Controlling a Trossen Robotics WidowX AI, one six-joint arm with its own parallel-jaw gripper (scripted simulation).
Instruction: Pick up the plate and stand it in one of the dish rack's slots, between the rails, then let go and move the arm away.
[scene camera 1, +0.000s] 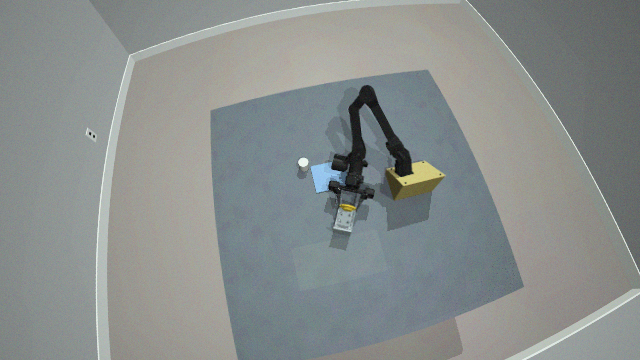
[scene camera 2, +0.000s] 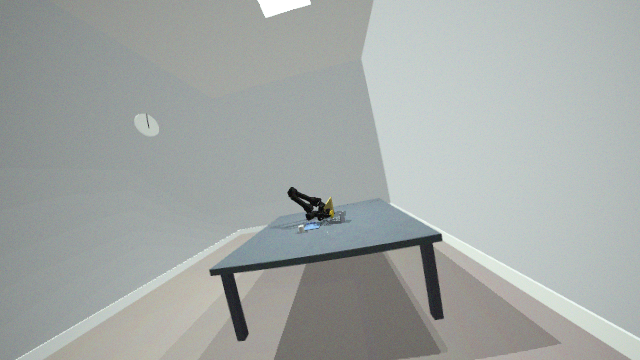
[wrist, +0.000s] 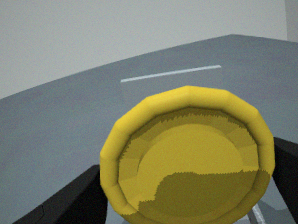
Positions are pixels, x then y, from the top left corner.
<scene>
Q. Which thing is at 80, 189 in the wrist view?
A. My gripper.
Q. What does my gripper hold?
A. A yellow plate.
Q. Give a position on a yellow plate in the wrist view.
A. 188, 148
</scene>
